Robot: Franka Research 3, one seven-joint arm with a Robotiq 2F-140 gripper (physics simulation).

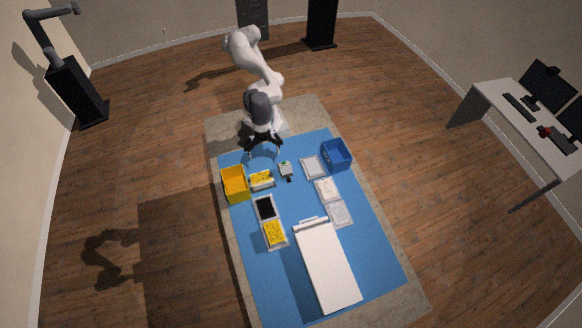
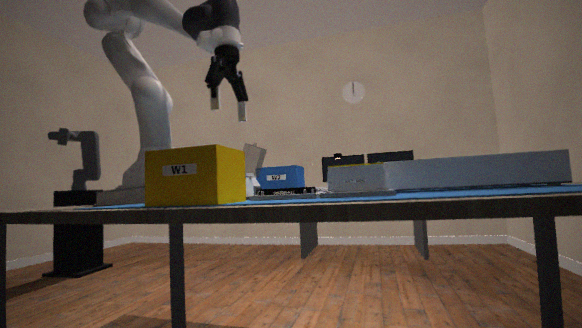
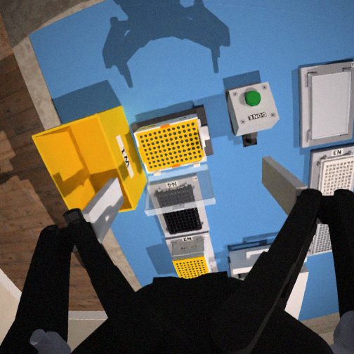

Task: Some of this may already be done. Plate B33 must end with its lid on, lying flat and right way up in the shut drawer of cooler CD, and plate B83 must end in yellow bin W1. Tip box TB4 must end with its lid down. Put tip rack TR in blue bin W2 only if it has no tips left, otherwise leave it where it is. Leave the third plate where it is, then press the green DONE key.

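My gripper (image 1: pixel 263 154) (image 2: pixel 229 114) (image 3: pixel 189 179) is open and empty, high above the mat's near-robot end. The tip box (image 1: pixel 261 178) (image 3: pixel 170 145) beside yellow bin W1 (image 1: pixel 240 194) (image 2: pixel 195 175) (image 3: pixel 112 130) has its clear lid (image 2: pixel 255 157) (image 3: pixel 205 187) raised. A black plate (image 1: pixel 266 208) (image 3: pixel 183 221) lies on nest N4. A yellow-topped rack (image 1: pixel 274 232) (image 3: pixel 191 267) stands on N2; its tips are unclear. White plates lie on N3 (image 1: pixel 327 190) (image 3: pixel 336 175) and N1 (image 1: pixel 340 213) (image 3: pixel 322 239). The cooler (image 1: pixel 330 270) (image 2: pixel 475 170) hides its drawer's contents. The green DONE key (image 1: pixel 284 163) (image 3: pixel 253 98) is uncovered. Plate codes are unreadable.
Blue bin W2 (image 1: pixel 336 155) (image 2: pixel 287 175) stands at the mat's edge. A grey holder with a white panel (image 1: pixel 313 167) (image 3: pixel 330 105) lies between it and the key box (image 1: pixel 285 171) (image 3: pixel 250 117). The cooler's handle side (image 1: pixel 311 225) faces the nests.
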